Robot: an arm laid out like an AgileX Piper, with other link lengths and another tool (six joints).
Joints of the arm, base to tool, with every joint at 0 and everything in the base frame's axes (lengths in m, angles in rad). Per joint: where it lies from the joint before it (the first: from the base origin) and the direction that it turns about. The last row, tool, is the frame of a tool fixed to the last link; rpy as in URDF.
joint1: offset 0 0 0.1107 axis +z
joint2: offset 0 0 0 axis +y
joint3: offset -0.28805 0 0.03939 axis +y
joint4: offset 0.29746 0 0.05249 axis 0.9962 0 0.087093
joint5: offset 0 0 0 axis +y
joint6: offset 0.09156 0 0.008 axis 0.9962 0 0.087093
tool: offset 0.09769 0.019 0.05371 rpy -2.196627 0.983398 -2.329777
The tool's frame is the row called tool.
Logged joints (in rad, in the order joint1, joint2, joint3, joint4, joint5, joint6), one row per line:
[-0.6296 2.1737 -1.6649 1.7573 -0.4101 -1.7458]
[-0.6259 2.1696 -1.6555 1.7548 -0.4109 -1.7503]
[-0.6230 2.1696 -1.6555 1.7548 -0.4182 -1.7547]
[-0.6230 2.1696 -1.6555 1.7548 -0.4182 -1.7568]
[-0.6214 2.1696 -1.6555 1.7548 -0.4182 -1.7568]
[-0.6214 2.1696 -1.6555 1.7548 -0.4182 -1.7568]
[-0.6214 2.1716 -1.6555 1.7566 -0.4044 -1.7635]
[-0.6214 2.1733 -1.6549 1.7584 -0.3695 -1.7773]
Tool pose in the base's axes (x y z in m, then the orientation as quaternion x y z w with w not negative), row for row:
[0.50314 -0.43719 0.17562 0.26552 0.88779 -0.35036 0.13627]
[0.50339 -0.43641 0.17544 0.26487 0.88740 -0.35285 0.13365]
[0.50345 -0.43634 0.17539 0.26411 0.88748 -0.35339 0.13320]
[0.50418 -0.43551 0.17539 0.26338 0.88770 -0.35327 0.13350]
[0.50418 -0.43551 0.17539 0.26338 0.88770 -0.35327 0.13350]
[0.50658 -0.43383 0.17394 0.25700 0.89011 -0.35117 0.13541]
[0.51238 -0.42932 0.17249 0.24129 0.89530 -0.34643 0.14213]
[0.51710 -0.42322 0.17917 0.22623 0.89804 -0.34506 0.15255]
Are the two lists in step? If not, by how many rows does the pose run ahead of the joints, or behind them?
The pose runs 1 row ahead of the joints: the pose in row i belongs to the joints in row i + 1.
